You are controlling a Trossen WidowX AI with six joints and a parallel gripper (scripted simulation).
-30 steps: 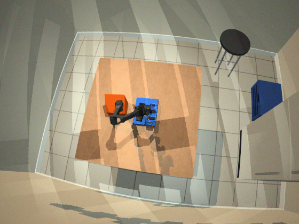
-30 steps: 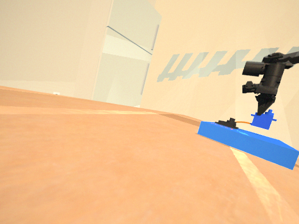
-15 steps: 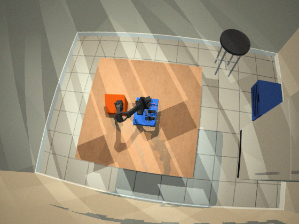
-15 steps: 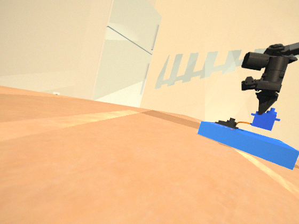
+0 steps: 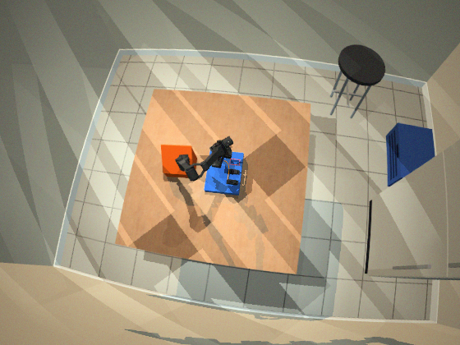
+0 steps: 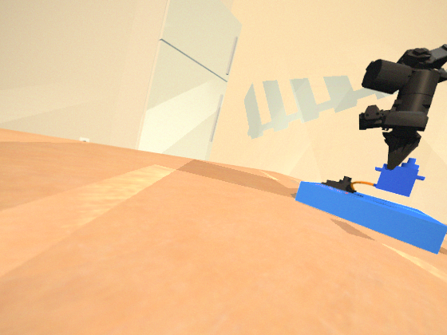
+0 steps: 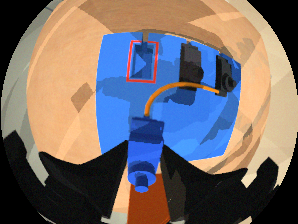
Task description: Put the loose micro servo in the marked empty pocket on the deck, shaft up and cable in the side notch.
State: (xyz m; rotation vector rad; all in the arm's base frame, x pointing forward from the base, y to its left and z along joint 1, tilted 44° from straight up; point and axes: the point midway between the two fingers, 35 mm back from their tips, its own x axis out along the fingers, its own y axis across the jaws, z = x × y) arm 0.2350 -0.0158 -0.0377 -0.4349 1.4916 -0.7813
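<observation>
The blue deck is 20 mm behind my gripper tip, 60 mm to the right of it and 100 mm below it.
</observation>
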